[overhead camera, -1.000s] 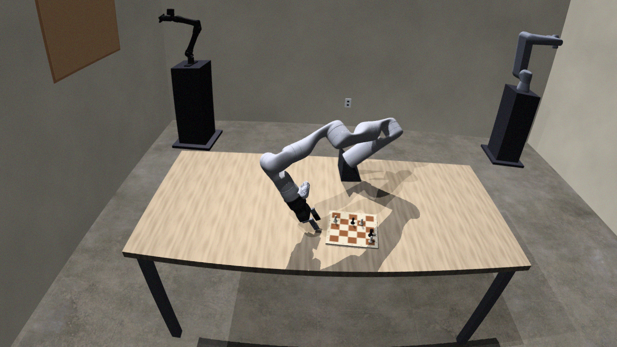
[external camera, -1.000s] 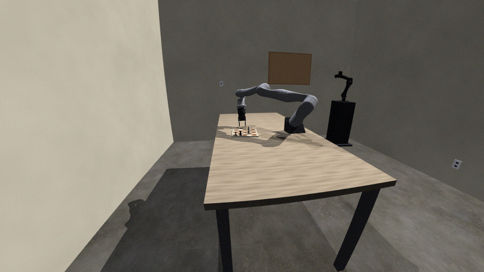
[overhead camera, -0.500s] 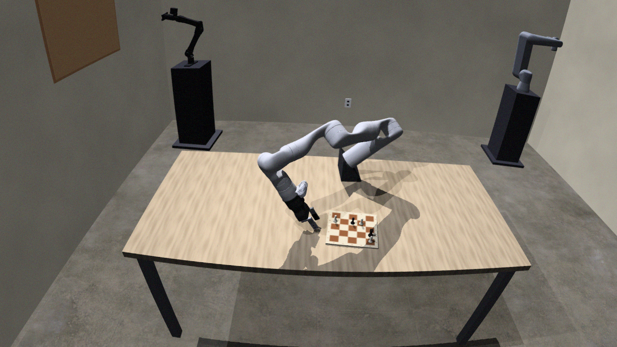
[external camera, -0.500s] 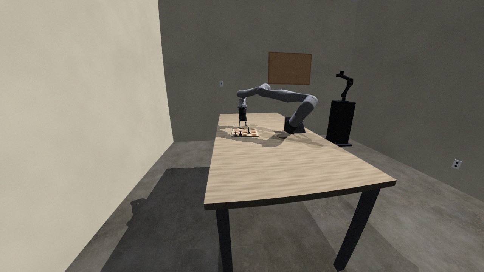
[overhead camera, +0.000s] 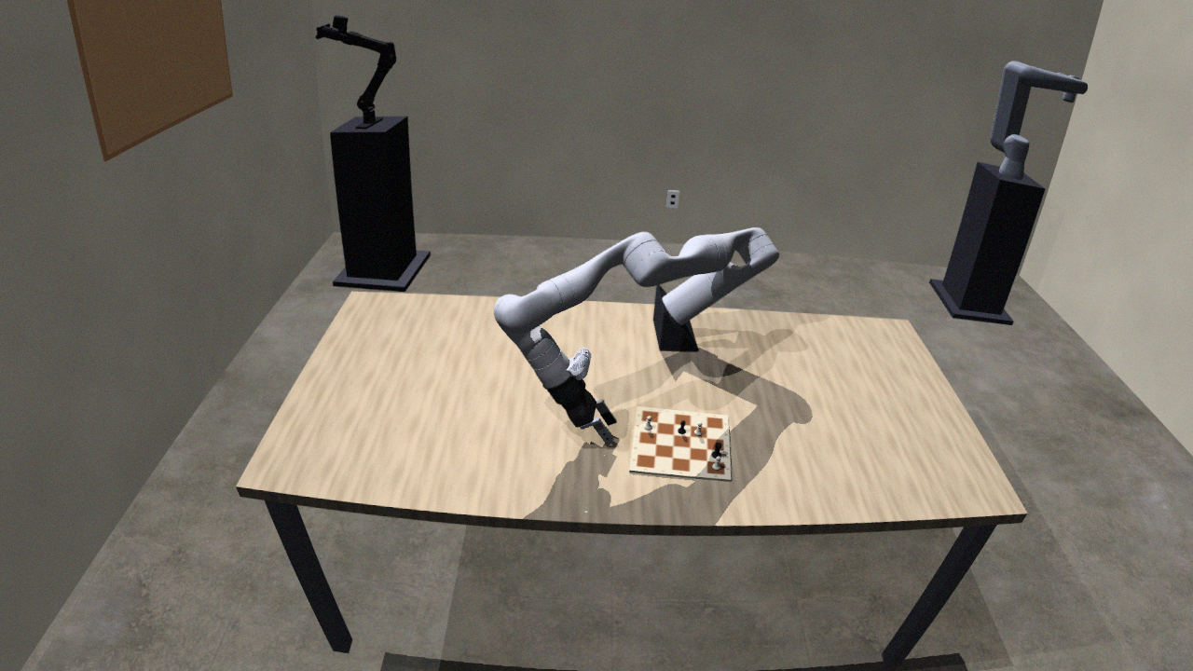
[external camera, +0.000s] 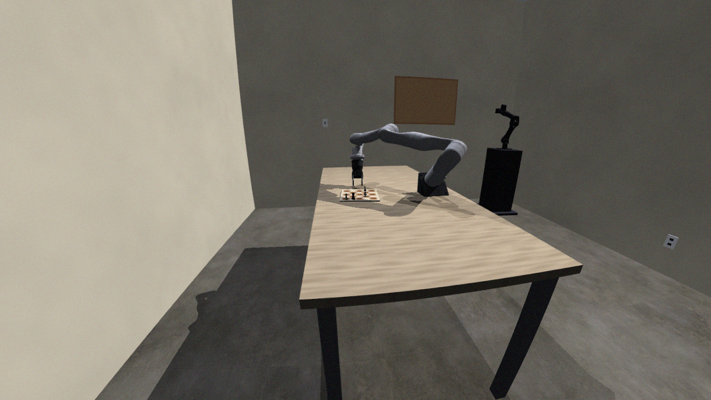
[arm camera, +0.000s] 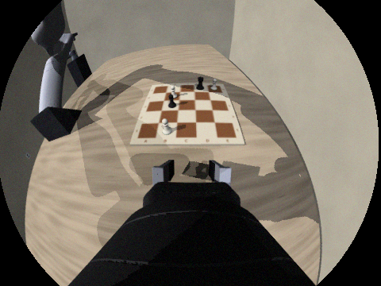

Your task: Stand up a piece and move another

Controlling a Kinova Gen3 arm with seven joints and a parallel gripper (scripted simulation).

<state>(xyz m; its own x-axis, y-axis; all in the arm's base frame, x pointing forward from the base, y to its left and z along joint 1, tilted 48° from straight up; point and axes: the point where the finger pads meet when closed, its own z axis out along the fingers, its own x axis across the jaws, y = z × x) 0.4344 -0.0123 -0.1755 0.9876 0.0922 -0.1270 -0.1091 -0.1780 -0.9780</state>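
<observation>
My gripper is now 170 mm to the right of the chessboard, 30 mm above it and 10 mm past it.
</observation>
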